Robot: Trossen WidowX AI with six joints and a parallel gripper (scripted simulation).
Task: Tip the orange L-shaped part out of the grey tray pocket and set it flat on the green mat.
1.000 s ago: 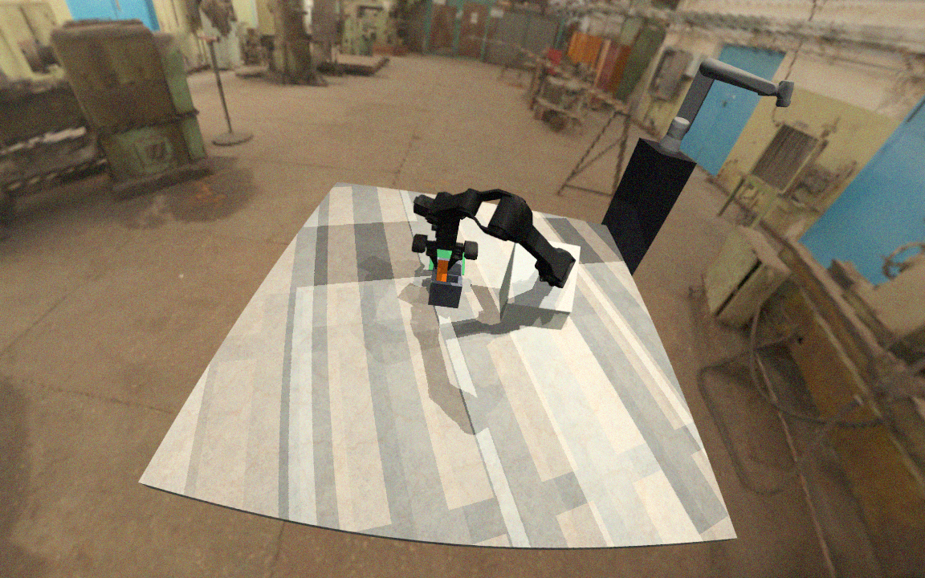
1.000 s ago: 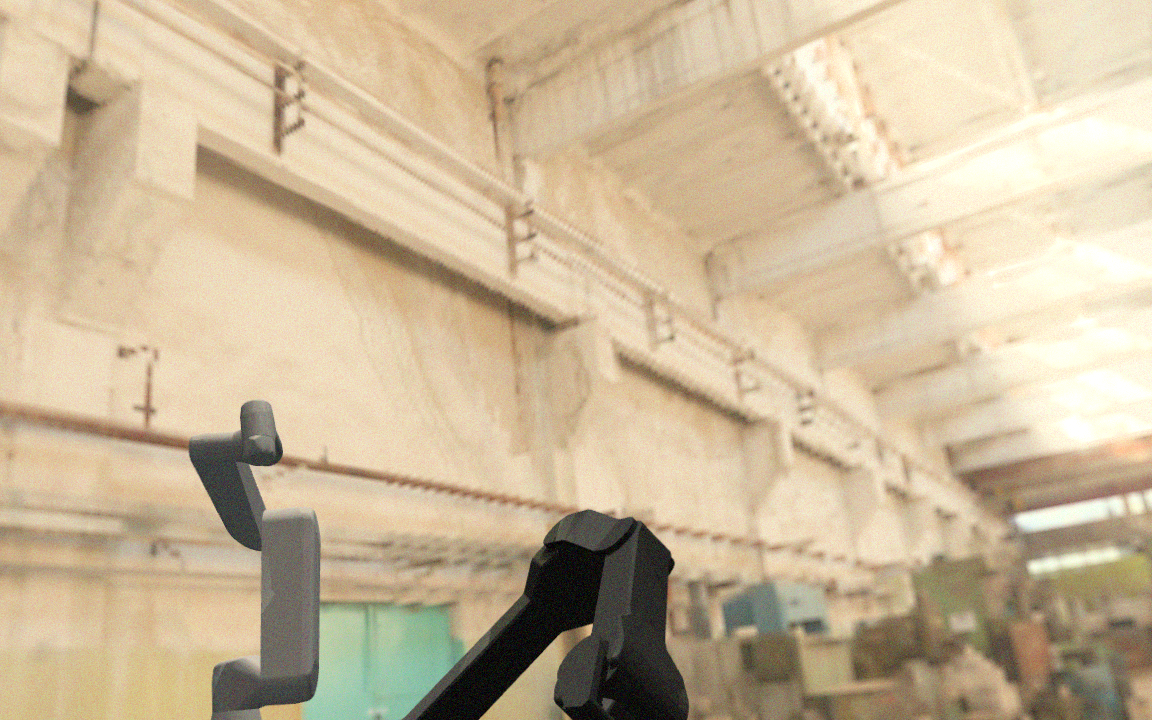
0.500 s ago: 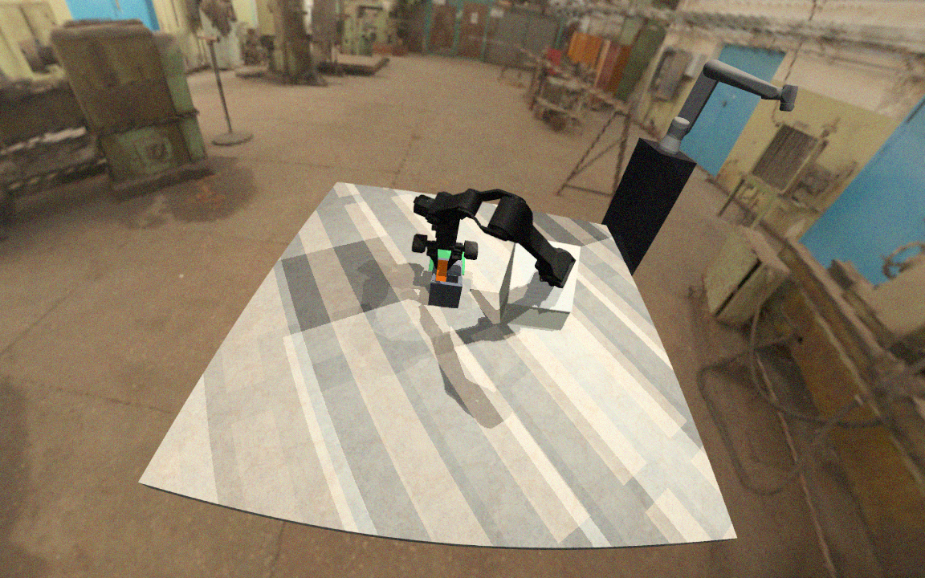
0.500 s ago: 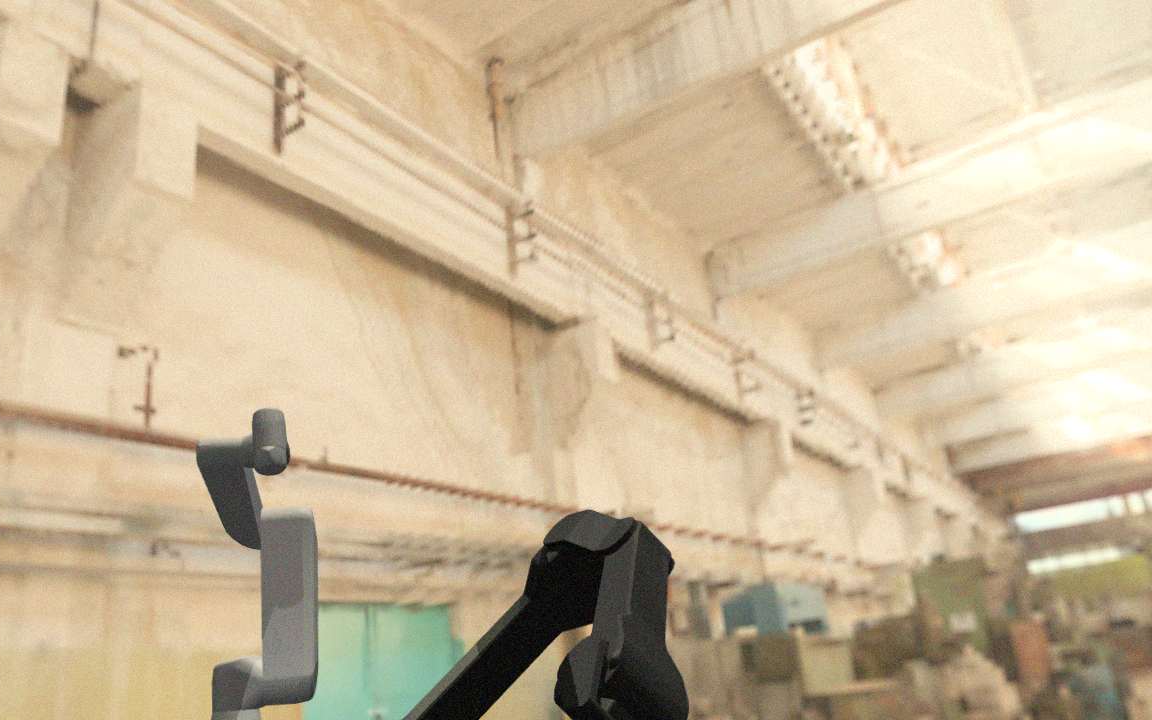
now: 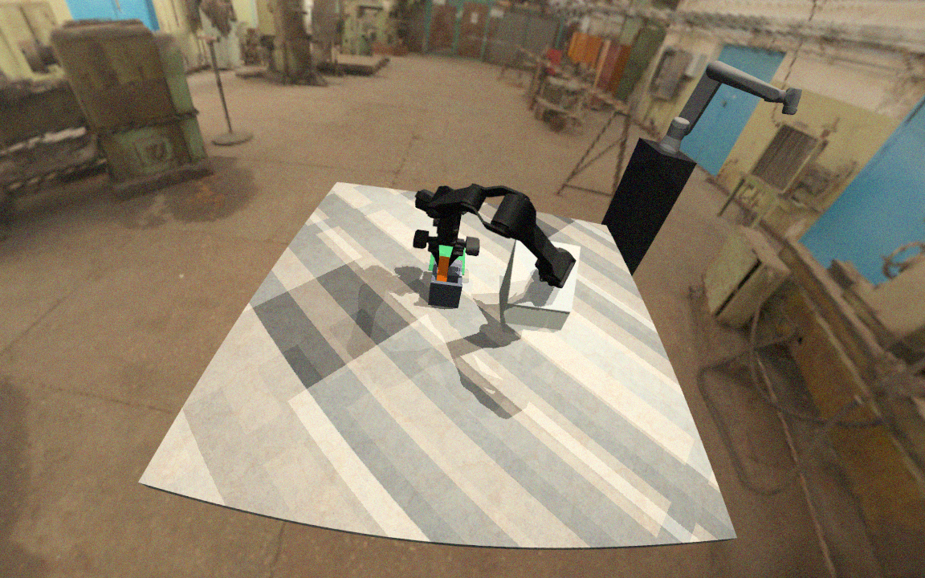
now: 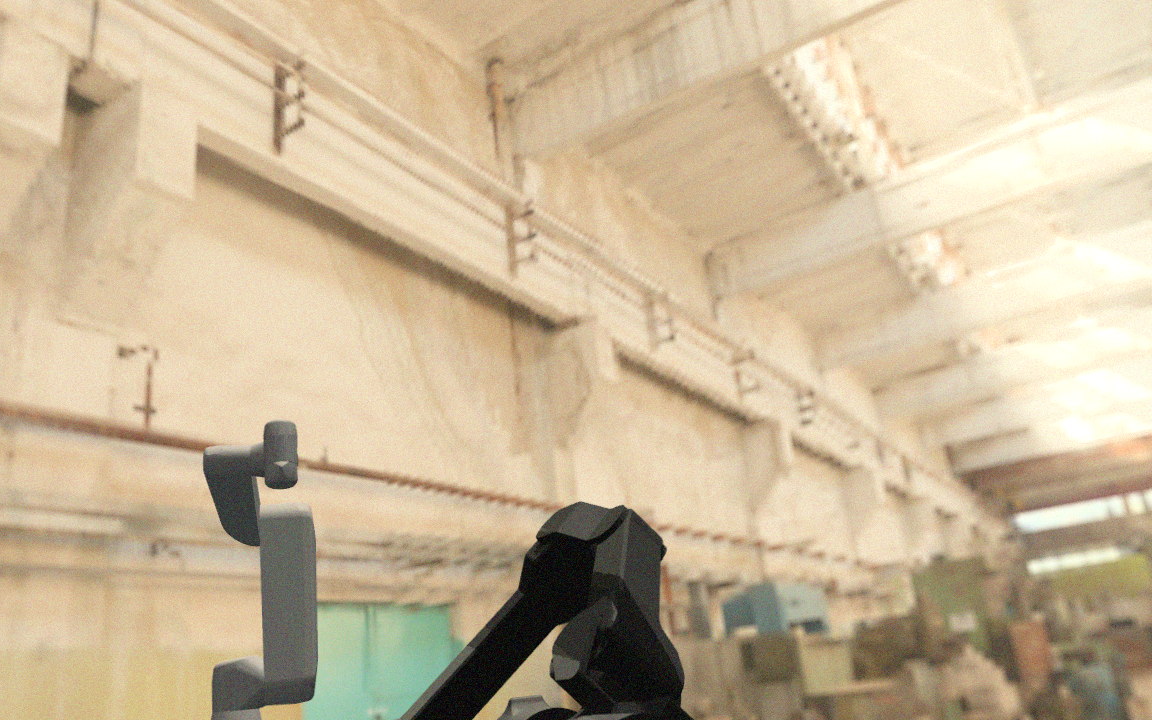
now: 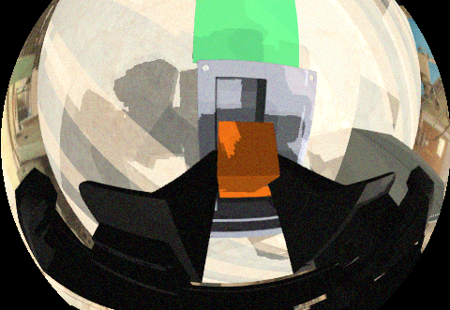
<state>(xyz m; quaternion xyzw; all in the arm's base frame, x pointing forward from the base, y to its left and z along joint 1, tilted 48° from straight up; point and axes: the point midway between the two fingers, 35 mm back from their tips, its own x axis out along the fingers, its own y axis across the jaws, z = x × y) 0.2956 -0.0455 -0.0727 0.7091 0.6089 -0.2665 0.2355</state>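
The green mat lies 140 mm to the right of my gripper tip, 100 mm below it and 30 mm behind it. Round my gripper tip: orange L-shaped part: 40 mm to the left, 30 mm below, 10 mm behind.
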